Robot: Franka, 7 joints.
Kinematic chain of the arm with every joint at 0, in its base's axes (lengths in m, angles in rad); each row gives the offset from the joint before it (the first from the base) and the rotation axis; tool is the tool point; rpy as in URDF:
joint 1: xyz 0 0 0.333 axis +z
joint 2: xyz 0 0 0 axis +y
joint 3: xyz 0 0 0.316 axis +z
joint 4: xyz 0.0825 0 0 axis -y
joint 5: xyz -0.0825 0 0.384 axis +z
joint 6: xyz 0 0 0 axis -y
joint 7: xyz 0.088 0 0 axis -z
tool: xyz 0 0 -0.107 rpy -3.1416 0 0
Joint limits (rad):
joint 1: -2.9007..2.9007
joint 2: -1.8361..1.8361
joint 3: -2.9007..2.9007
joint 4: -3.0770..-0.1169
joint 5: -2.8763..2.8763
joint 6: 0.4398..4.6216
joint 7: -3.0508..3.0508
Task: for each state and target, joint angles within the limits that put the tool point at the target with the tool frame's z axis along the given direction. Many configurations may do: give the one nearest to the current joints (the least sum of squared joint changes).
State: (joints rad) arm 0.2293 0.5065 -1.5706 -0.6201 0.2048 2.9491 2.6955
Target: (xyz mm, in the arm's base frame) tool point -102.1 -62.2 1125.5 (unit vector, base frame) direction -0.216 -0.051 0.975
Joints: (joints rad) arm 0.9394 -0.1079 -1.5282 -0.1399 0.1971 3.4344 2.6955
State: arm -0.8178 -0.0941 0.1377 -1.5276 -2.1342 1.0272 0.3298
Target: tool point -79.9 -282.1 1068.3 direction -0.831 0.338 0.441
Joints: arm -1.0866 -0.2638 -0.2880 -1.1469 -2.3488 1.4908 0.3298
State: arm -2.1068 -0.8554 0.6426 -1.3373 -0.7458 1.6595 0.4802
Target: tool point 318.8 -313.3 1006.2 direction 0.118 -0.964 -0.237
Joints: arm -1.6453 0.0244 1.0189 -0.8423 -0.8727 1.9316 0.4802
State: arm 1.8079 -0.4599 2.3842 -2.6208 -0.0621 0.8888 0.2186
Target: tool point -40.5 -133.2 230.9 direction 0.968 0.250 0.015
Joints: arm 1.4985 0.2892 2.3248 -3.0636 0.4505 1.3949 0.2186
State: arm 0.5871 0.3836 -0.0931 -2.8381 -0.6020 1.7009 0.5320
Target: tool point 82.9 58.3 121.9 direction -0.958 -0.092 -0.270
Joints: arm 0.4473 0.1969 -0.0339 -3.0715 0.3341 1.9622 0.5320
